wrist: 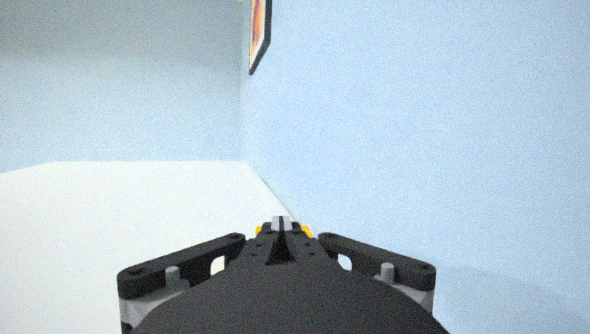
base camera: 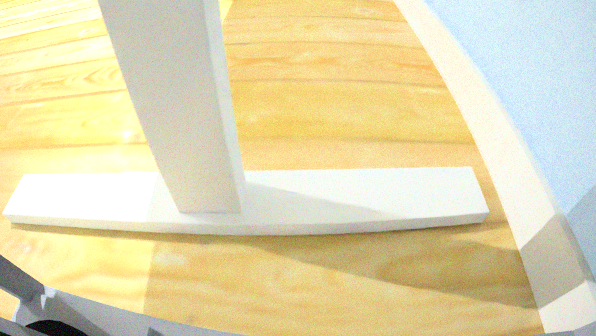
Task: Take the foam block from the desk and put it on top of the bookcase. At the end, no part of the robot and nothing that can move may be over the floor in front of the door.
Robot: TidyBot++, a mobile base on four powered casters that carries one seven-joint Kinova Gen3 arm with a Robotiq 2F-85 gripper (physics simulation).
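Places are measured from the arm's base along level axes (x ahead, y right, z down), in metres.
Pixels of known places: gripper, fingertip midpoint: (wrist: 280,227).
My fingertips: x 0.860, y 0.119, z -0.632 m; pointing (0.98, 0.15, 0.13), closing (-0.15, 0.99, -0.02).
Behind a point stands the place of what it marks.
My gripper (wrist: 280,227) @(x 0.860, y 0.119, z -0.632 m) is shut, its two fingertips together with nothing between them. The yellow foam block (wrist: 306,231) @(x 0.916, y 0.158, z -0.598 m) shows as small yellow patches on both sides of the fingertips; the gripper hides the rest of it. The block is on the white desk top (wrist: 125,210) @(x 1.113, y -0.123, z -0.554 m), near the edge along the blue wall. In the base camera view, the desk's white leg (base camera: 175,100) @(x 0.305, y -0.117, z 0.208 m) stands on a long white foot (base camera: 325,200). The bookcase and the door do not show in either view.
The blue wall (wrist: 425,125) @(x 0.856, y 0.239, z -0.718 m) (base camera: 530,75) @(x 0.453, y 0.277, z 0.235 m) runs along the right, with a pale skirting board (base camera: 480,115) @(x 0.505, y 0.258, z 0.353 m) at its base. A framed picture (wrist: 258,30) @(x 1.727, y 0.135, z -1.137 m) hangs on it. Part of my base (base camera: 100,312) @(x 0.143, y -0.160, z 0.287 m) shows at the lower left, close to the desk foot on the wooden floor (base camera: 350,110) @(x 0.535, y 0.045, z 0.397 m).
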